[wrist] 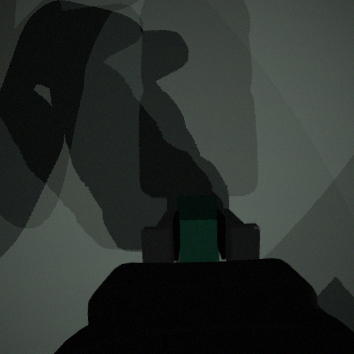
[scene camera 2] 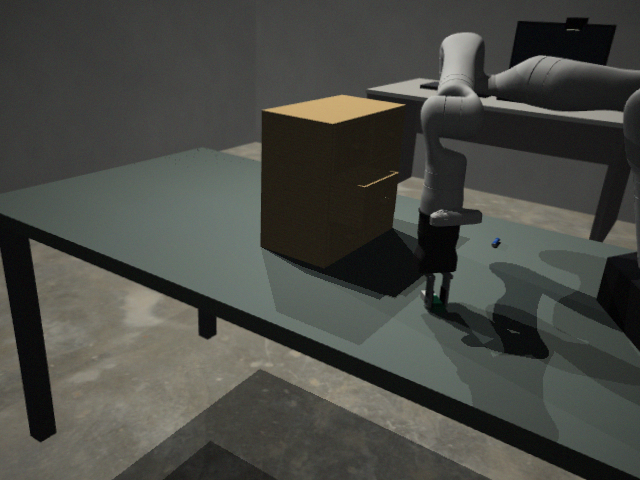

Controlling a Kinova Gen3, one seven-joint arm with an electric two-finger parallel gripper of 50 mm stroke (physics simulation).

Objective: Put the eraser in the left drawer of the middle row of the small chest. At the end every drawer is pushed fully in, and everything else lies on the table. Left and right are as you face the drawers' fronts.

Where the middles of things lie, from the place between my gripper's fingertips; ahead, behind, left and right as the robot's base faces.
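The small wooden chest (scene camera 2: 297, 140) is 150 mm above my hand, and it is also 320 mm ahead of the hand and 200 mm to the right of it. I see the eraser (wrist: 197, 214) too, 10 mm to the right of my hand and 10 mm ahead of it.
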